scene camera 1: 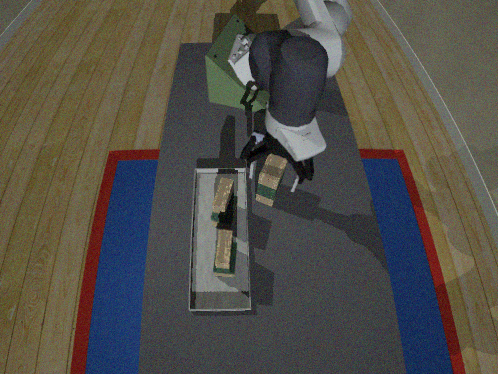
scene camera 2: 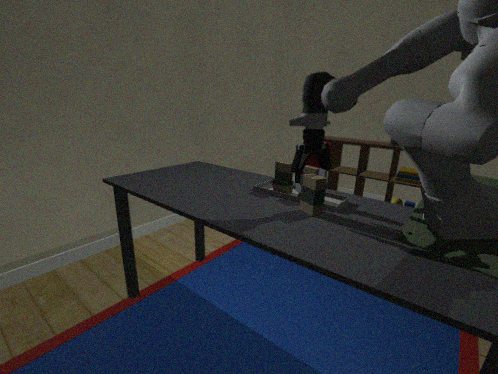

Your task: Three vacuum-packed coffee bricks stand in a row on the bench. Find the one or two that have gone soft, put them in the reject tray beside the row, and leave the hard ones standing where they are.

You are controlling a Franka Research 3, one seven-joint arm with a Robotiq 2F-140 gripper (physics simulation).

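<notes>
Two tan coffee bricks with green bands stand in the pale reject tray (scene camera 1: 202,300): one brick (scene camera 1: 222,196) toward the robot's end, the other brick (scene camera 1: 224,250) (scene camera 2: 283,173) nearer the tray's middle. The third coffee brick (scene camera 1: 271,179) (scene camera 2: 313,194) stands upright on the bench beside the tray. My gripper (scene camera 1: 273,177) is open, its two fingers apart on either side of this third brick in scene camera 1. In scene camera 2 the gripper points down and its far lower parts are partly hidden behind the bricks. Which bricks are soft cannot be told by sight.
The dark grey bench (scene camera 1: 320,280) (scene camera 2: 200,185) carries everything. A green wedge-shaped stand (scene camera 1: 220,80) is near the arm's base. A wooden shelf unit (scene camera 2: 363,170) stands behind the bench. A blue mat with a red border lies on the floor below.
</notes>
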